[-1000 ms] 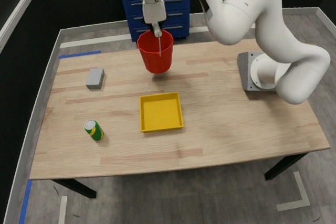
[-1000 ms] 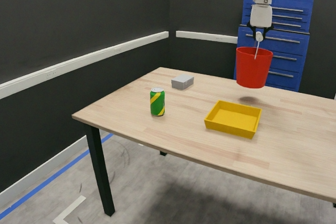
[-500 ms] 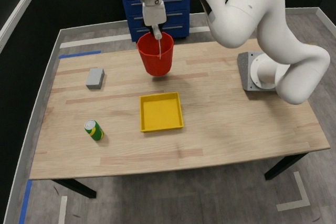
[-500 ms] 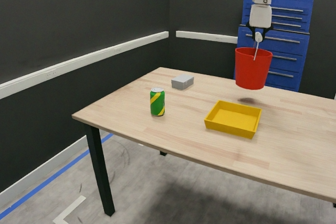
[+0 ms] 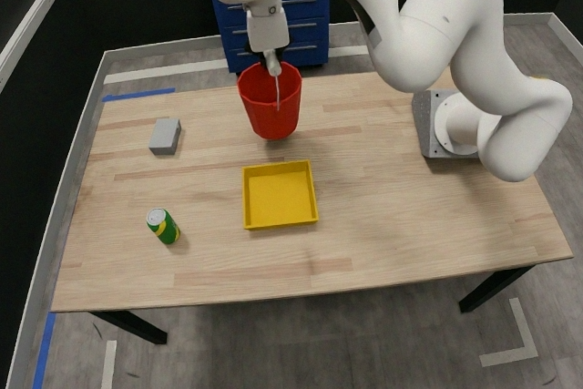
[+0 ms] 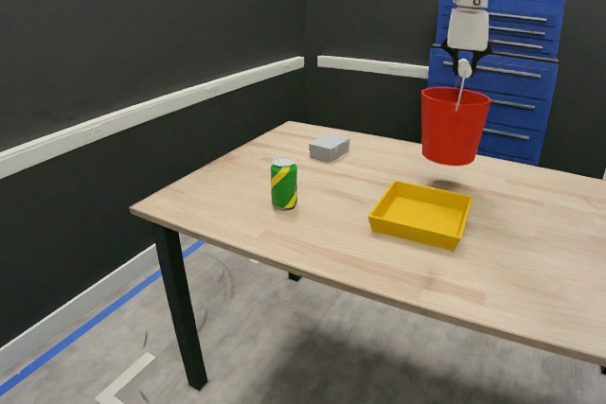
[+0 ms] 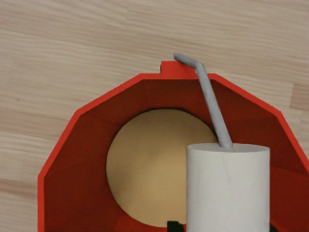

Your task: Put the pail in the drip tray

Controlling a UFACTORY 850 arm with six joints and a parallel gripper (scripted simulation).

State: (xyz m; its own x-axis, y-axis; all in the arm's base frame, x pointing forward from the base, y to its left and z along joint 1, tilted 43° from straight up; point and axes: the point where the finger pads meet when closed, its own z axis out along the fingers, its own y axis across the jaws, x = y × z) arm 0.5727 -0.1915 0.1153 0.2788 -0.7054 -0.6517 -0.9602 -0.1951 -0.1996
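Right now the red pail is 10 mm ahead of my hand and 100 mm below it. The rest, counted from my hand: yellow drip tray 240 mm to the left, 330 mm below; then grey block 410 mm ahead, 320 mm below; then grey wire bail 30 mm below.
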